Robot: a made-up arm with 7 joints. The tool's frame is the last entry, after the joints. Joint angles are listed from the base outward.
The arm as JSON. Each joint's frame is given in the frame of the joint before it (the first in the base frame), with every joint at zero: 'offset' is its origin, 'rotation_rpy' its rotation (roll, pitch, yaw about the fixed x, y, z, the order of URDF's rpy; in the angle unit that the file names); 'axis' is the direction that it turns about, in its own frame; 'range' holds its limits. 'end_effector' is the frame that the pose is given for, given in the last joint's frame.
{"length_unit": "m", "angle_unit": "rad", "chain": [
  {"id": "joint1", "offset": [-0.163, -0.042, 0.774], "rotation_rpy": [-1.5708, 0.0, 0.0], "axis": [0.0, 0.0, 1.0], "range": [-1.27, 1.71]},
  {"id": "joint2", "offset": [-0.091, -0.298, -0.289], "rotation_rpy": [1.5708, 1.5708, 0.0], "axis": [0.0, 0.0, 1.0], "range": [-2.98, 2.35]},
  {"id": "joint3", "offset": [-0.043, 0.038, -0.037], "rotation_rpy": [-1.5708, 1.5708, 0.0], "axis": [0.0, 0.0, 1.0], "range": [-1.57, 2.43]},
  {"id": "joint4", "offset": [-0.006, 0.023, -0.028], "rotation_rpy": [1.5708, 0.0, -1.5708], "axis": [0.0, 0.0, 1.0], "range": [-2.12, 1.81]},
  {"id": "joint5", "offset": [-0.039, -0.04, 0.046], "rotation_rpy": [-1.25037, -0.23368, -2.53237], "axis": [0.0, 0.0, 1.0], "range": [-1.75, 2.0]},
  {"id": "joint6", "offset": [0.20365, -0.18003, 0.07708], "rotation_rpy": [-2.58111, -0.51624, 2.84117], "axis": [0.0, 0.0, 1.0], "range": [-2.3, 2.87]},
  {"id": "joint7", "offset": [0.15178, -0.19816, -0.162], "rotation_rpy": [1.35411, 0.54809, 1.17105], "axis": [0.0, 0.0, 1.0], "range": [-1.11, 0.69]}
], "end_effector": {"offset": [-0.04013, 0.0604, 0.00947], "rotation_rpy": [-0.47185, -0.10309, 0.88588]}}
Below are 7 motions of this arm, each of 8 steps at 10 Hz.
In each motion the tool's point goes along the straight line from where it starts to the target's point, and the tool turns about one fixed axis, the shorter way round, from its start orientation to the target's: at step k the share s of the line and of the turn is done. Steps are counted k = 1, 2, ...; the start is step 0. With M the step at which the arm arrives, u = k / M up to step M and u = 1 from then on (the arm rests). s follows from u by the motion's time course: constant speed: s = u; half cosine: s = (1 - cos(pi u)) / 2; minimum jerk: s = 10 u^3 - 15 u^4 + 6 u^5.
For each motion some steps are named. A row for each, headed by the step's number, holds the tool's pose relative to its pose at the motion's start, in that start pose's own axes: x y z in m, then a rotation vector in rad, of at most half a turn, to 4 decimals.
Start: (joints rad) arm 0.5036 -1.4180 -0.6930 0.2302 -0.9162 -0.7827 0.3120
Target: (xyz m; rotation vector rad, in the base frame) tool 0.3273 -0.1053 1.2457 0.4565 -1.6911 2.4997
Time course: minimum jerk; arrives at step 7
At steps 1, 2, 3, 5, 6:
1: 0.0007 -0.0019 -0.0068 -0.0071 -0.0055 -0.0131
2: 0.0042 -0.0119 -0.0423 -0.0440 -0.0343 -0.0815
3: 0.0107 -0.0301 -0.1077 -0.1120 -0.0871 -0.2072
5: 0.0248 -0.0700 -0.2503 -0.2603 -0.2025 -0.4816
6: 0.0284 -0.0800 -0.2859 -0.2973 -0.2313 -0.5500

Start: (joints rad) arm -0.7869 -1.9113 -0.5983 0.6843 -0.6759 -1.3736 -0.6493
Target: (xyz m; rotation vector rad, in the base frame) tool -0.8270 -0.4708 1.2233 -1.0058 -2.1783 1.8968
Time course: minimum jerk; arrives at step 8
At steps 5, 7, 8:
5: 0.2783 0.0667 0.0749 -0.1055 0.2077 -0.0570
7: 0.3778 0.0905 0.1017 -0.1432 0.2819 -0.0773
8: 0.3840 0.0920 0.1033 -0.1456 0.2865 -0.0786

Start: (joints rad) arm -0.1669 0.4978 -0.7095 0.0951 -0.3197 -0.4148 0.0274
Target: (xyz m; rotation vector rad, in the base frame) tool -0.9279 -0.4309 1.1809 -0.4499 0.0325 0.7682
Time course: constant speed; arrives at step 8
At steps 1, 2, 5, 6, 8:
1: 0.0173 -0.0422 -0.0418 -0.0642 -0.1014 0.1506
2: 0.0345 -0.0844 -0.0835 -0.1284 -0.2027 0.3011
5: 0.0863 -0.2111 -0.2088 -0.3210 -0.5069 0.7528
6: 0.1036 -0.2533 -0.2506 -0.3852 -0.6082 0.9033
8: 0.1381 -0.3377 -0.3341 -0.5136 -0.8110 1.2044

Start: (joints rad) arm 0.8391 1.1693 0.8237 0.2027 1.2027 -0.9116 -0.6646
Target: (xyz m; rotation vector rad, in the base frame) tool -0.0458 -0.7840 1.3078 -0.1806 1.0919 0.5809
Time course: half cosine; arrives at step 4
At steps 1, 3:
1: 0.0053 0.0030 0.0034 -0.0989 -0.0145 0.0645
3: 0.0311 0.0174 0.0200 -0.5765 -0.0844 0.3761

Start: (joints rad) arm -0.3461 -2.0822 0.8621 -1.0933 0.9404 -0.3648 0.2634
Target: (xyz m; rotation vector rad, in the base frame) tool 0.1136 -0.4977 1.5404 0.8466 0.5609 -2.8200
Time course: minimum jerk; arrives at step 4
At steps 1, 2, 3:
1: -0.0109 -0.0074 -0.0501 -0.0653 -0.0754 0.0222
2: -0.0528 -0.0355 -0.2419 -0.3152 -0.3641 0.1072
3: -0.0947 -0.0637 -0.4336 -0.5651 -0.6529 0.1923

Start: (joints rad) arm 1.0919 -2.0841 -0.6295 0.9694 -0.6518 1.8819 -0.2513
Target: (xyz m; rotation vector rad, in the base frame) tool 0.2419 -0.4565 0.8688 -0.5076 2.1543 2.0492
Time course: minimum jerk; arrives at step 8
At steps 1, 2, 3, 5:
1: 0.0013 0.0039 -0.0002 0.0128 -0.0174 0.0220
2: 0.0083 0.0252 -0.0012 0.0823 -0.1125 0.1416
3: 0.0221 0.0670 -0.0031 0.2187 -0.2991 0.3765
5: 0.0581 0.1765 -0.0081 0.5759 -0.7877 0.9915

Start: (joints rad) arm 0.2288 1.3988 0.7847 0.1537 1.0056 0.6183 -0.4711
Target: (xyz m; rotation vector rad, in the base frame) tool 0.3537 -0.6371 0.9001 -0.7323 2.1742 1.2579
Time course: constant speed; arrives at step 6
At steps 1, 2, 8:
1: -0.0224 -0.0629 0.0553 -0.0104 0.1139 -0.0523
2: -0.0447 -0.1259 0.1107 -0.0209 0.2279 -0.1047
8: -0.1341 -0.3777 0.3321 -0.0626 0.6836 -0.3141

